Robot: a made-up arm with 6 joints. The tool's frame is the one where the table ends. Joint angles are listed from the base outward.
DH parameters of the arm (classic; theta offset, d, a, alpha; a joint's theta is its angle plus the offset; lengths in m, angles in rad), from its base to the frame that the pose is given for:
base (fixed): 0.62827 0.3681 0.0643 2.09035
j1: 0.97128 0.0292 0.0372 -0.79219
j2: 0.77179 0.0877 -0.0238 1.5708
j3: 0 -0.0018 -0.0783 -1.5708
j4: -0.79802 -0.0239 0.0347 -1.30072
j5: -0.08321 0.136 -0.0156 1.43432
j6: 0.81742 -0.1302 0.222 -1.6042
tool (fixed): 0.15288 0.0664 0 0
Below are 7 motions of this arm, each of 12 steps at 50 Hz.
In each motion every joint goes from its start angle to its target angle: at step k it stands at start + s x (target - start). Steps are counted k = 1, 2, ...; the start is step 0. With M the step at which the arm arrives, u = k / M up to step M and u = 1 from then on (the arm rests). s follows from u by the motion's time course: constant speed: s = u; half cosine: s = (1 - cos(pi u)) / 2; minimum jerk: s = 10 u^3 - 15 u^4 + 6 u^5.
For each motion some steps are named. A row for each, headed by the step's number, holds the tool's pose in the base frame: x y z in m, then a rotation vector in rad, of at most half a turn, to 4 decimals.
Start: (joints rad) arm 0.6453 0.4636 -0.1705 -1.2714 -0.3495 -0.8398
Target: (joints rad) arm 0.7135 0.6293 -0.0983 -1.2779 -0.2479 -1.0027
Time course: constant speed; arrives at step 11
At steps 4, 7, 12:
4: 0.2930 -0.2124 0.5551 0.4411 -0.3063 -0.6041
7: 0.2846 -0.2097 0.5623 0.4753 -0.3339 -0.5660
12: 0.2729 -0.2052 0.5718 0.5135 -0.3714 -0.5131

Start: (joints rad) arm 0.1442 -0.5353 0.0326 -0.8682 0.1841 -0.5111
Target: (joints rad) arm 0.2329 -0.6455 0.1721 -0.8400 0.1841 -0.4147
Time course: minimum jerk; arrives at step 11
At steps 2, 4, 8, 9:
2: 0.3585 0.0128 0.4417 0.2656 0.1698 0.1165
4: 0.3581 0.0021 0.4480 0.3025 0.1481 0.0952
8: 0.3553 -0.0314 0.4632 0.4067 0.0853 0.0272
9: 0.3547 -0.0362 0.4650 0.4206 0.0768 0.0172

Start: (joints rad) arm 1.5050 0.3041 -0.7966 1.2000 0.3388 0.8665
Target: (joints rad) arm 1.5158 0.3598 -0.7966 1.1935 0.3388 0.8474
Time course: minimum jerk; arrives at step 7
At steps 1, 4, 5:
1: 0.2861 0.0656 -0.0447 1.4777 1.3389 -0.5004
4: 0.2963 0.0609 -0.0390 1.5084 1.3110 -0.4948
5: 0.3000 0.0592 -0.0369 1.5195 1.3006 -0.4926

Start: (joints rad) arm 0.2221 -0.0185 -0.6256 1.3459 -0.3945 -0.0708
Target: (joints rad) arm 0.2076 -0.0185 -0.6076 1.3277 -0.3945 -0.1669
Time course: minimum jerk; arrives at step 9
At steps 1, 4, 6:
1: -0.2880 -0.0415 0.2155 0.0104 -2.8010 0.2841
4: -0.2879 -0.0395 0.2277 0.0078 -2.7557 0.2818
6: -0.2873 -0.0374 0.2402 0.0055 -2.7094 0.2797

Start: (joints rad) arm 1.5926 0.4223 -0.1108 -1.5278 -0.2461 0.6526
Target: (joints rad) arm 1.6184 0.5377 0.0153 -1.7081 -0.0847 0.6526
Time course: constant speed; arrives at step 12
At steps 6, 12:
6: -0.1451 -0.2101 0.5285 0.2138 -1.7978 -1.5375
12: -0.1572 -0.2168 0.5169 0.3081 -1.8957 -1.4382

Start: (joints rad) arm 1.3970 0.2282 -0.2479 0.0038 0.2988 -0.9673
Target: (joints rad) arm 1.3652 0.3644 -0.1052 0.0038 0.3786 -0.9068
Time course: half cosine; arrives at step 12
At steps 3, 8, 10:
3: -0.0631 0.0440 0.5086 -0.1618 -1.6932 -0.7509
8: -0.0824 0.0613 0.4913 -0.2064 -1.8254 -0.7428
10: -0.0877 0.0666 0.4852 -0.2208 -1.8658 -0.7394

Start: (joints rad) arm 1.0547 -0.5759 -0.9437 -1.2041 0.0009 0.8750
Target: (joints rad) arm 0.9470 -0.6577 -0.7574 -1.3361 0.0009 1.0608
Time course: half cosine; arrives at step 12
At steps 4, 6, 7, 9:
4: 0.1850 0.0654 0.5542 -0.5739 -1.2063 -0.2056
6: 0.1872 0.0602 0.5540 -0.5366 -1.2008 -0.1959
7: 0.1886 0.0575 0.5537 -0.5175 -1.1973 -0.1915
9: 0.1912 0.0528 0.5529 -0.4848 -1.1898 -0.1846

